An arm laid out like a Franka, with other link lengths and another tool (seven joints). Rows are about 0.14 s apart.
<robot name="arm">
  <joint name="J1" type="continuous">
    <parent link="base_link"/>
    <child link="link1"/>
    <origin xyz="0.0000 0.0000 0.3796"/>
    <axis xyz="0 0 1"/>
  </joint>
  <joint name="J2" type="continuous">
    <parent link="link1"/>
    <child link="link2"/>
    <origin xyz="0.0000 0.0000 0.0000"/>
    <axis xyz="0 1 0"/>
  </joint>
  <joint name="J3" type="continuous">
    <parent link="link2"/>
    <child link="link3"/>
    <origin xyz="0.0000 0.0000 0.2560"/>
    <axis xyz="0 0 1"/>
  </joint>
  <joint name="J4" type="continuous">
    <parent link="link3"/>
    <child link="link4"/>
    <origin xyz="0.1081 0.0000 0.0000"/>
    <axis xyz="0 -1 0"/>
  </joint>
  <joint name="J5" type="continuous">
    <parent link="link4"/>
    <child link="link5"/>
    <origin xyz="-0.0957 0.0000 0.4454"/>
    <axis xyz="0 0 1"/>
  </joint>
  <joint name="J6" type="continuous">
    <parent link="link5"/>
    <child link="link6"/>
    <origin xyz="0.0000 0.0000 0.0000"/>
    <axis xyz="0 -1 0"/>
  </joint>
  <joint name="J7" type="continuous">
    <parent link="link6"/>
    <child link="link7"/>
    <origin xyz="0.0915 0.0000 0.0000"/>
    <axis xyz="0 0 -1"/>
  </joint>
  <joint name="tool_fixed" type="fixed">
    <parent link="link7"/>
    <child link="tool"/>
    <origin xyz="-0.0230 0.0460 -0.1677" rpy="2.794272 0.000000 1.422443"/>
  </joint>
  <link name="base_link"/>
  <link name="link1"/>
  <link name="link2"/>
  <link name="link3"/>
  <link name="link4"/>
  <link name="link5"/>
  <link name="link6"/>
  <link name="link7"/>
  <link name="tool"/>
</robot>
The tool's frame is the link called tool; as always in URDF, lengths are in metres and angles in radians. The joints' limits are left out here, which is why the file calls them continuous.
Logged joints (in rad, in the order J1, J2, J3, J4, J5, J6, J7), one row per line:
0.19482 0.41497 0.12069 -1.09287 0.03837 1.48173 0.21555
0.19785 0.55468 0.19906 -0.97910 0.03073 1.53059 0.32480
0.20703 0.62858 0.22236 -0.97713 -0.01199 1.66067 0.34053
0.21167 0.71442 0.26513 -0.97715 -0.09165 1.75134 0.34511
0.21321 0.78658 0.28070 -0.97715 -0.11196 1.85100 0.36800
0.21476 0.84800 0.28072 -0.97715 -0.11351 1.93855 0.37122
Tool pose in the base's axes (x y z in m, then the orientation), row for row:
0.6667 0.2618 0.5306 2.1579 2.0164 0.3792
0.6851 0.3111 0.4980 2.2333 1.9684 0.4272
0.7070 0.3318 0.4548 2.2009 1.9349 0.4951
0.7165 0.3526 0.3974 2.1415 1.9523 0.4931
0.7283 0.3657 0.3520 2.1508 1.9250 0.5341
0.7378 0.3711 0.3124 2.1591 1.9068 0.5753
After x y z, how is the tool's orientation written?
As a rotation vector, in radians.
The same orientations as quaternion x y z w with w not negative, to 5 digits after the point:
0.72227 0.67491 0.12692 0.08190
0.74092 0.65304 0.14173 0.06702
0.73788 0.64870 0.16599 0.08468
0.72481 0.66077 0.16689 0.10088
0.72881 0.65230 0.18098 0.10289
0.73120 0.64576 0.19483 0.10190

